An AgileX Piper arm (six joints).
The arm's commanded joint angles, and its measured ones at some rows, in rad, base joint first. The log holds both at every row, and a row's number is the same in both.
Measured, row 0:
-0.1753 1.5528 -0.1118 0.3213 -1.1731 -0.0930
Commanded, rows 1 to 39:
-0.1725 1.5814 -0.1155 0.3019 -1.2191 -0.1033
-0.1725 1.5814 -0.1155 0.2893 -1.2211 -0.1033
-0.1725 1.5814 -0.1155 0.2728 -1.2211 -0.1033
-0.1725 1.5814 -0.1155 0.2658 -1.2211 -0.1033
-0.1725 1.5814 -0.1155 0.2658 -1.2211 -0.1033
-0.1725 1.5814 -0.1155 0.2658 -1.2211 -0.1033
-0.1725 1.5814 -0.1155 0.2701 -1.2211 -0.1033
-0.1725 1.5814 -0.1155 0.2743 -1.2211 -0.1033
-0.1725 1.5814 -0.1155 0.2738 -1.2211 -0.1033
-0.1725 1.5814 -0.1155 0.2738 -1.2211 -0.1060
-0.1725 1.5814 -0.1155 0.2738 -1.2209 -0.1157
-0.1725 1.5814 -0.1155 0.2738 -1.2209 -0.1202
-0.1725 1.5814 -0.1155 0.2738 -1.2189 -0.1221
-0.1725 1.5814 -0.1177 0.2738 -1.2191 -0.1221
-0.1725 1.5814 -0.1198 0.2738 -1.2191 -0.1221
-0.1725 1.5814 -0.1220 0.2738 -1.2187 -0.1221
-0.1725 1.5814 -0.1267 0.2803 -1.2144 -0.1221
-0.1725 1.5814 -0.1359 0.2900 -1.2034 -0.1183
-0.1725 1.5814 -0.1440 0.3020 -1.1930 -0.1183
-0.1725 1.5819 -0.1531 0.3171 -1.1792 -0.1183
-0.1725 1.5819 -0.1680 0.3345 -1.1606 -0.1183
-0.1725 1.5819 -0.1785 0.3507 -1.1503 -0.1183
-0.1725 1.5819 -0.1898 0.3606 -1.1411 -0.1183
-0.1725 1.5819 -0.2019 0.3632 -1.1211 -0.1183
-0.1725 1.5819 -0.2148 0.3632 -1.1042 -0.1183
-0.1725 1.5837 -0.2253 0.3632 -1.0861 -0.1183
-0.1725 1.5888 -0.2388 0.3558 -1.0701 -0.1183
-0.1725 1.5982 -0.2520 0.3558 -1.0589 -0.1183
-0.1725 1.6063 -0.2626 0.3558 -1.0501 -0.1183
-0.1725 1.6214 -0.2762 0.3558 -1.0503 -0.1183
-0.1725 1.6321 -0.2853 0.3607 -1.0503 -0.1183
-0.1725 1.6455 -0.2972 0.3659 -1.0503 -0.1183
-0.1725 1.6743 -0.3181 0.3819 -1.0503 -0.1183
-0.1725 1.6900 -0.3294 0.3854 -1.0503 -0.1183
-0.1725 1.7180 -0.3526 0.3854 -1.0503 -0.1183
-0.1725 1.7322 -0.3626 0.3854 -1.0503 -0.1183
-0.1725 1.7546 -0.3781 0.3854 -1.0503 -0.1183
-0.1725 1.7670 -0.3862 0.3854 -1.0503 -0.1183
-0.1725 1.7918 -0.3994 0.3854 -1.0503 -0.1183
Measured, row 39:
-0.1753 1.7408 -0.3630 0.3791 -1.0495 -0.1113
